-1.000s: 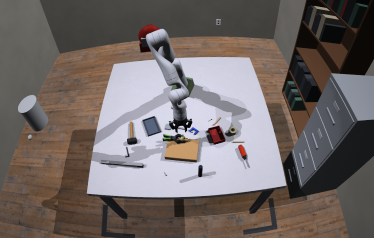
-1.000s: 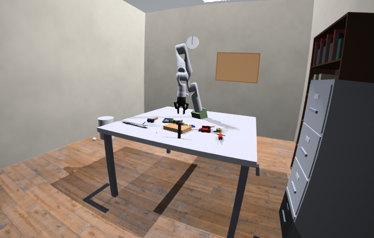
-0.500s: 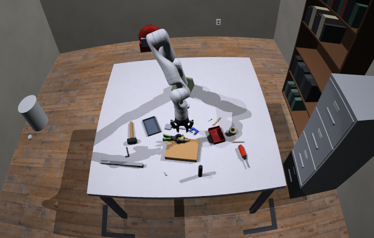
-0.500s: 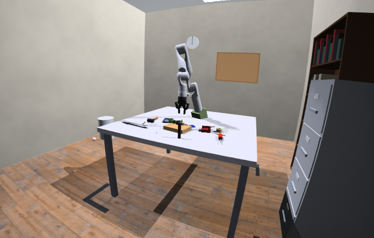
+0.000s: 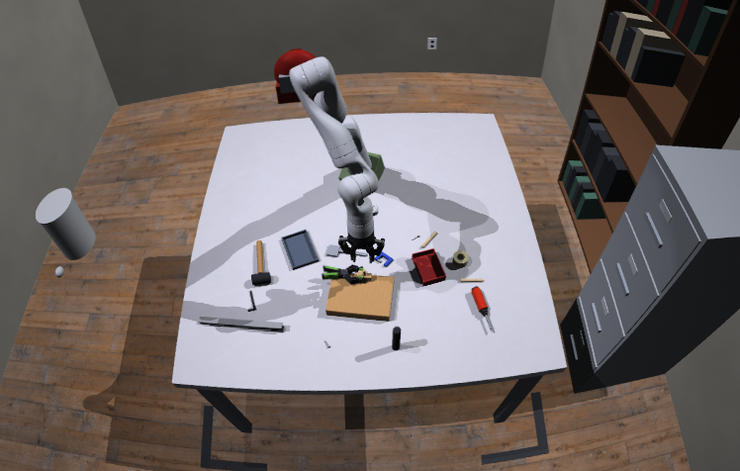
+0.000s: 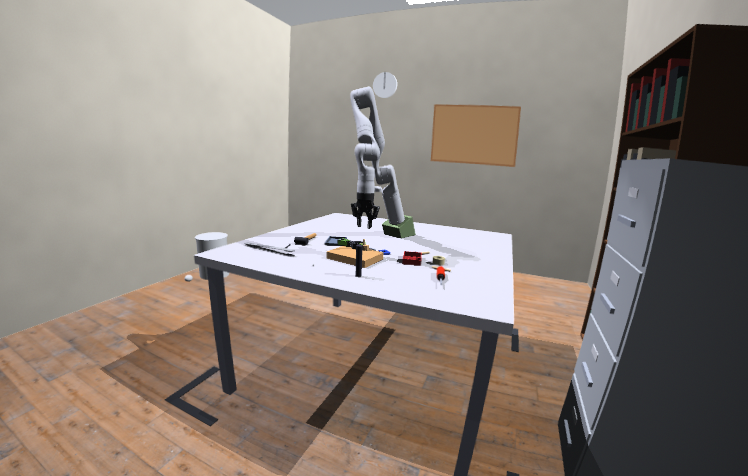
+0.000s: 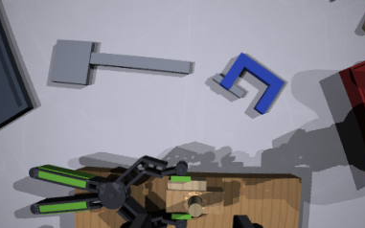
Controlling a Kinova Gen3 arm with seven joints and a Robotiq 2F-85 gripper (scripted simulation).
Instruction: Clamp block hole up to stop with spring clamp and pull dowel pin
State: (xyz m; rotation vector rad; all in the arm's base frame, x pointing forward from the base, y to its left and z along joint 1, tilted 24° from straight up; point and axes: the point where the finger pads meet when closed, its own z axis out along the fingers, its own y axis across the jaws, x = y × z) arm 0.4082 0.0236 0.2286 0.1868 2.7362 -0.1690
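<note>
Right now the round dowel pin is 9 cm below my hand. The rest, counted from my hand: grey t-shaped tool (13 cm behind, 7 cm to the right, 14 cm below); wooden bench board (5 cm ahead, 1 cm to the right, 12 cm below); wooden block (11 cm below).
</note>
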